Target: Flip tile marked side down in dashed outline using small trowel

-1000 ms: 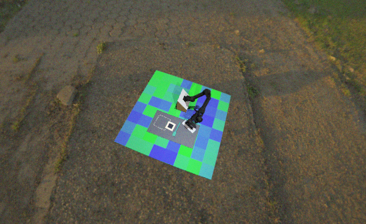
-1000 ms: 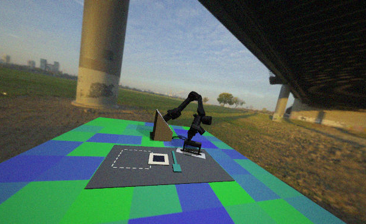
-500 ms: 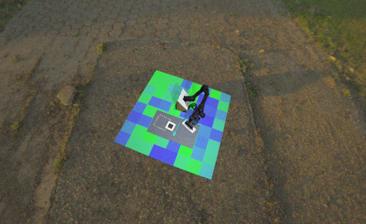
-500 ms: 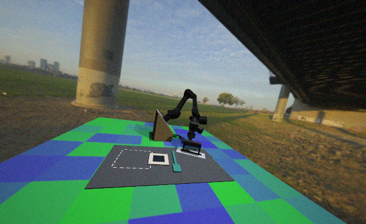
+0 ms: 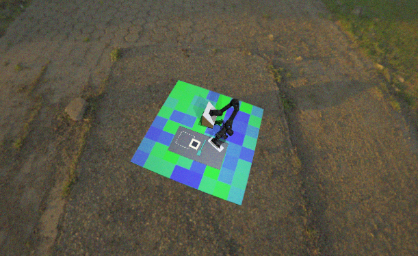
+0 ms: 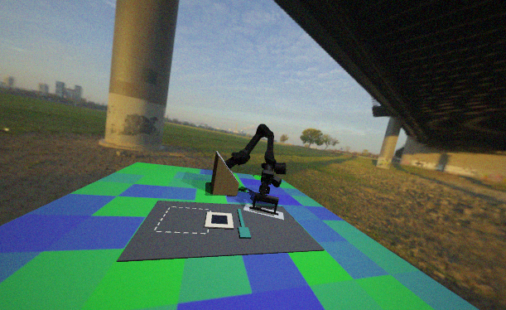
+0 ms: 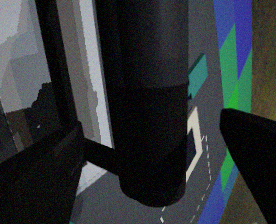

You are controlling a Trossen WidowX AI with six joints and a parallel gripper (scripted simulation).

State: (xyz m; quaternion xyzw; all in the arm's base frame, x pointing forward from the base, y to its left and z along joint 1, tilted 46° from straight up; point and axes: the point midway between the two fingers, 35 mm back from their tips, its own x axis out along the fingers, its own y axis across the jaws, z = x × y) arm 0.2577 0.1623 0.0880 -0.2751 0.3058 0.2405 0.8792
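The small teal trowel lies 130 mm to the right of my gripper tip, 130 mm ahead of it and 70 mm below it. Round my gripper tip: beige tile 220 mm to the right, 100 mm ahead, 70 mm below; then dark mat 160 mm to the right, 120 mm ahead, 100 mm below.
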